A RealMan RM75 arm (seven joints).
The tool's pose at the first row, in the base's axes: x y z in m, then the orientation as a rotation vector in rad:
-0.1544, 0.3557, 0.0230, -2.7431, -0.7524, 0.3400
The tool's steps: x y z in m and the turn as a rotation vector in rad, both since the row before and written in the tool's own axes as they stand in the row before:
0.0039, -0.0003, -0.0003, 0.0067, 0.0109, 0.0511
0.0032, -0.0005, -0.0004, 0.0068, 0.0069, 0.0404
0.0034, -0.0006, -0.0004, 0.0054, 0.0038, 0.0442
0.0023, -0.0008, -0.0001, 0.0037, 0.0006, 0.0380
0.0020, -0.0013, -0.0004, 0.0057, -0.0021, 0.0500
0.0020, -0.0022, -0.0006, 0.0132, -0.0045, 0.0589
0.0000, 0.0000, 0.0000, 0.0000, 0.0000, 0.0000
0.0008, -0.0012, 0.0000, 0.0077, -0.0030, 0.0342
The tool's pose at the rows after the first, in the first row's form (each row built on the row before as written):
-0.1512, 0.3579, 0.0228, -2.7595, -0.6782, 0.3374
-0.1485, 0.3598, 0.0228, -2.7698, -0.6192, 0.3379
-0.1456, 0.3617, 0.0228, -2.7817, -0.5560, 0.3432
-0.1438, 0.3633, 0.0227, -2.7918, -0.5024, 0.3512
-0.1423, 0.3651, 0.0231, -2.8028, -0.4320, 0.3657
-0.1408, 0.3676, 0.0239, -2.8071, -0.3473, 0.3862
-0.1408, 0.3676, 0.0239, -2.8071, -0.3473, 0.3862
-0.1403, 0.3689, 0.0241, -2.8085, -0.2982, 0.3985

